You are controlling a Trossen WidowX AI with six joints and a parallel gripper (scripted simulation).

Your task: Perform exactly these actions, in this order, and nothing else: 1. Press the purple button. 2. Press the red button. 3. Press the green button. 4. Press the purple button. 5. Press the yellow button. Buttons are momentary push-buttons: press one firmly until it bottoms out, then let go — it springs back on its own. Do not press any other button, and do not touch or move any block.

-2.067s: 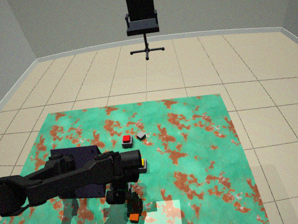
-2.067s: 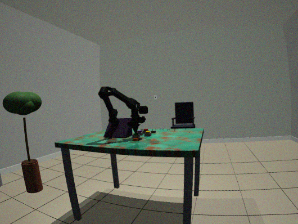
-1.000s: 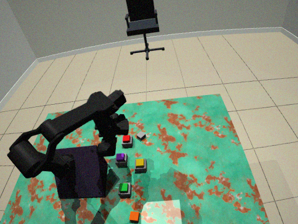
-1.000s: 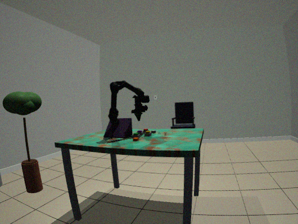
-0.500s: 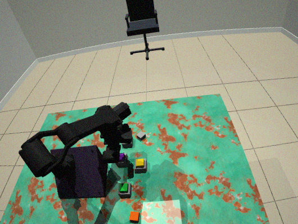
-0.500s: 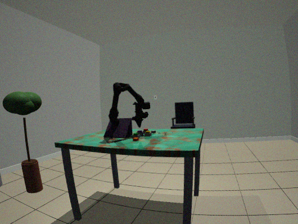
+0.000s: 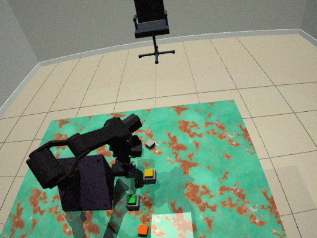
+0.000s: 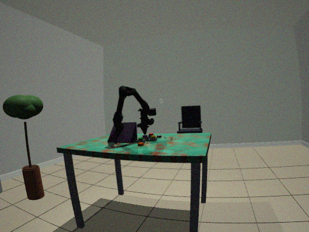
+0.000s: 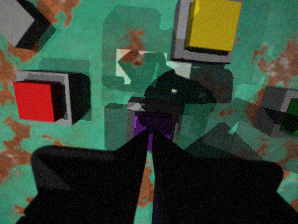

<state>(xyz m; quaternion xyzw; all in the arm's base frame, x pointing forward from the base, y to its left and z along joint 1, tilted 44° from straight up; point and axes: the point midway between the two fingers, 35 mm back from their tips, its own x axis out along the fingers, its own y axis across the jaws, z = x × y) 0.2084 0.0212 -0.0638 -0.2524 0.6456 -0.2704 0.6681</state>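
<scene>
The purple button is 1 cm below my gripper tip. Also, from my gripper tip: yellow button: 8 cm ahead, 4 cm to the right, 1 cm below; then green button: 2 cm ahead, 15 cm to the right, 1 cm below; then red button: 2 cm ahead, 10 cm to the left, 2 cm below.
</scene>
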